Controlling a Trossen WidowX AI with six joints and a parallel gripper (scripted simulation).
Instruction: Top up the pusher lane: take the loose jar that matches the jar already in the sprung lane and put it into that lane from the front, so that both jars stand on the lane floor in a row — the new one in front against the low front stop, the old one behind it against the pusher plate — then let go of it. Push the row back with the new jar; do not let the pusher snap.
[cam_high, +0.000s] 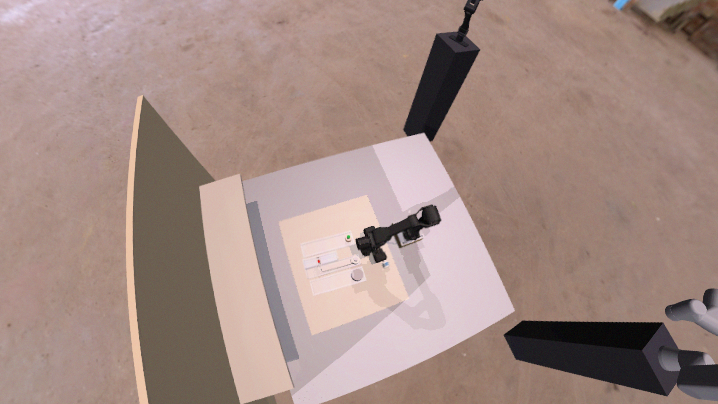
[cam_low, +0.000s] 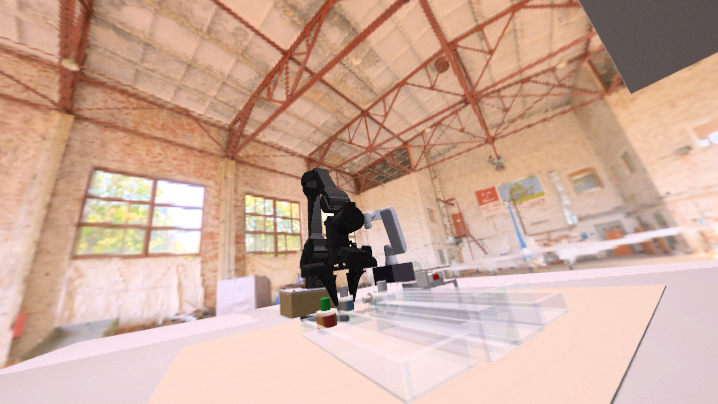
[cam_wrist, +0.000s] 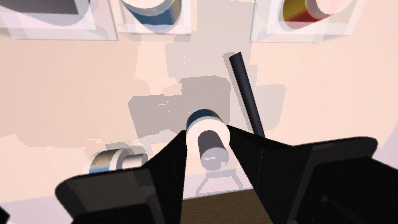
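Now: the grey cylinder 14 cm ahead of my gripper tip and 10 cm to the left of it. The rest, counted from my gripper tip: clear lane rack 26 cm ahead, 2 cm to the right, 1 cm below; then blue-banded jar 3 cm behind, 10 cm to the left, 1 cm below; then black stick 6 cm to the right, 2 cm below.
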